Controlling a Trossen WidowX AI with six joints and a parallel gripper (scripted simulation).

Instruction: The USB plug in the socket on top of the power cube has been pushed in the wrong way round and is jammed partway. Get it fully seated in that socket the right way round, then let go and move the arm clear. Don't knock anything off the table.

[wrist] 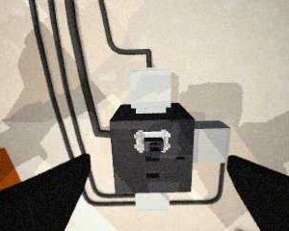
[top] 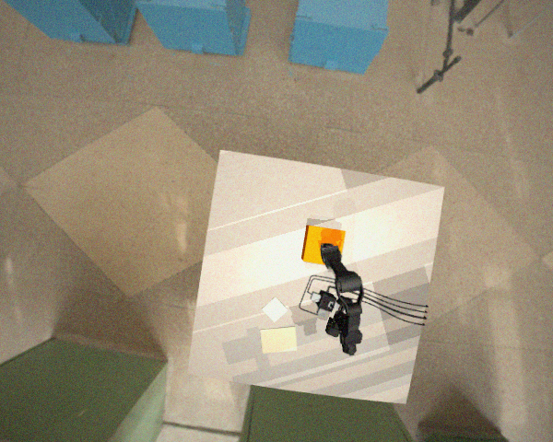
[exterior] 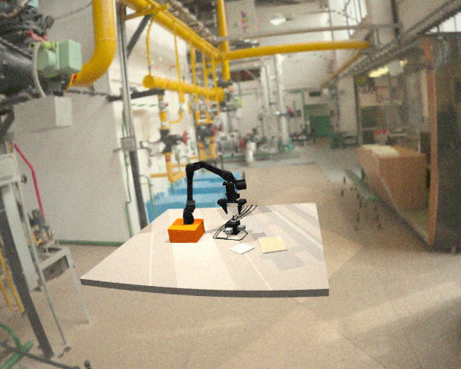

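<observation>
My gripper tip is 3 cm above the USB plug. From my gripper tip the other things lie so: cream card 27 cm to the right, 23 cm ahead, 12 cm below.
</observation>
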